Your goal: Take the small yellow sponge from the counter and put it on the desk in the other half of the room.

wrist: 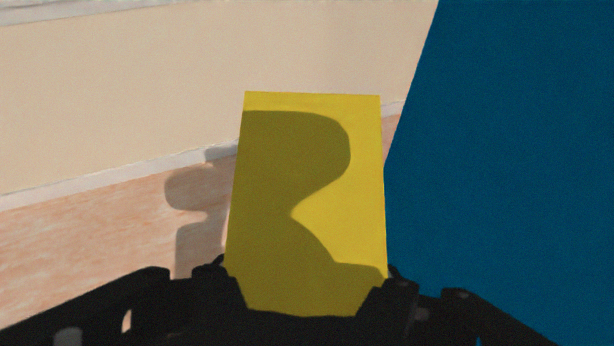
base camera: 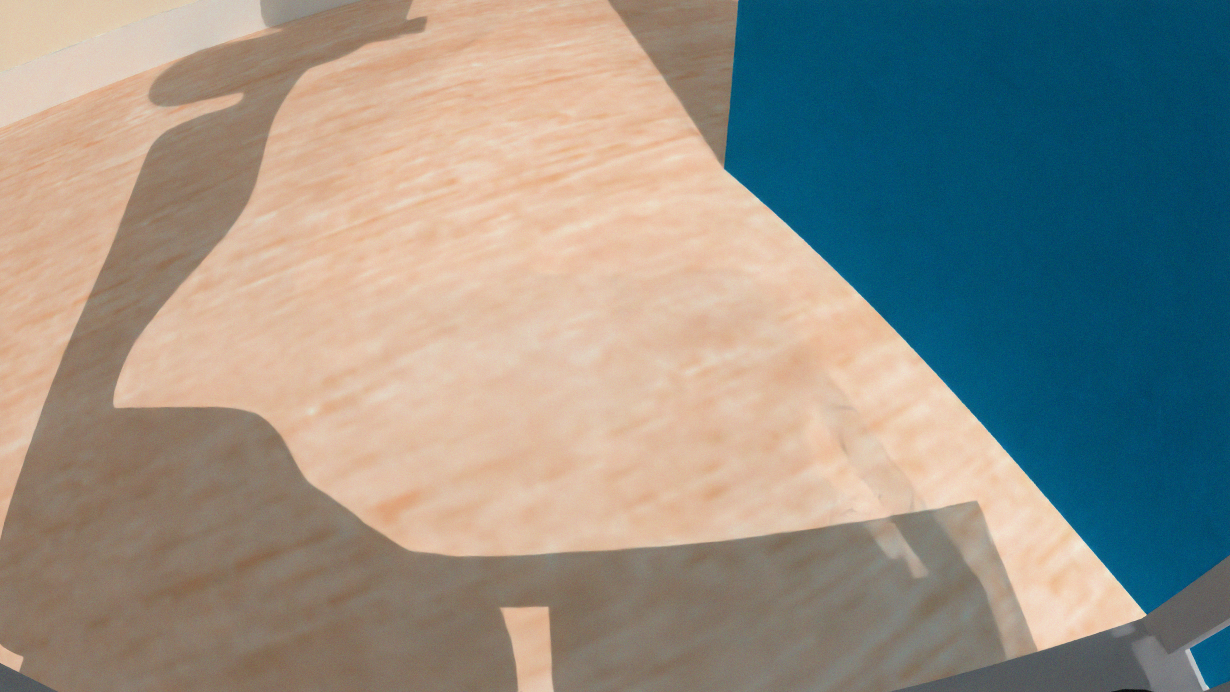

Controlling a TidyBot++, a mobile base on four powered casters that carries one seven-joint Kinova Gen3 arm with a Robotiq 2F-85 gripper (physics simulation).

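Frame: origin at the arm's base, x ahead, y left, z up, level; centimetres.
Seen in the pictures: gripper, fingertip midpoint: [wrist: 306, 267].
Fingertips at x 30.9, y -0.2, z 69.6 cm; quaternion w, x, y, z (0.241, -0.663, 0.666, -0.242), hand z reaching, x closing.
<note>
A point is followed by its place in that frame.
The yellow sponge [wrist: 320, 200] @(x 31.9, y -0.6, z 74.3 cm) is in the middle of the wrist view, between the two black fingers. My gripper [wrist: 306, 267] @(x 30.9, y -0.2, z 69.6 cm) is shut on it, with a finger on each of its long sides near the lower end. The sponge sticks out forward from the fingers, and a dark shadow covers much of its face. The sponge and the gripper do not show in the base camera view. Neither the counter nor the desk can be made out for certain in these views.
A large blue upright surface [base camera: 989, 215] @(x 39.9, y -24.7, z -26.0 cm) [wrist: 505, 150] @(x 49.2, y -20.7, z 59.7 cm) stands on the right. A beige wall [wrist: 150, 90] @(x 122.1, y 63.8, z 5.2 cm) with a pale skirting board [wrist: 100, 176] @(x 107.3, y 95.0, z -32.8 cm) runs behind. The light wooden floor [base camera: 516, 344] @(x 44.2, y 4.4, z -39.7 cm) [wrist: 75, 240] @(x 79.3, y 96.0, z -39.7 cm) carries the robot's shadow.
</note>
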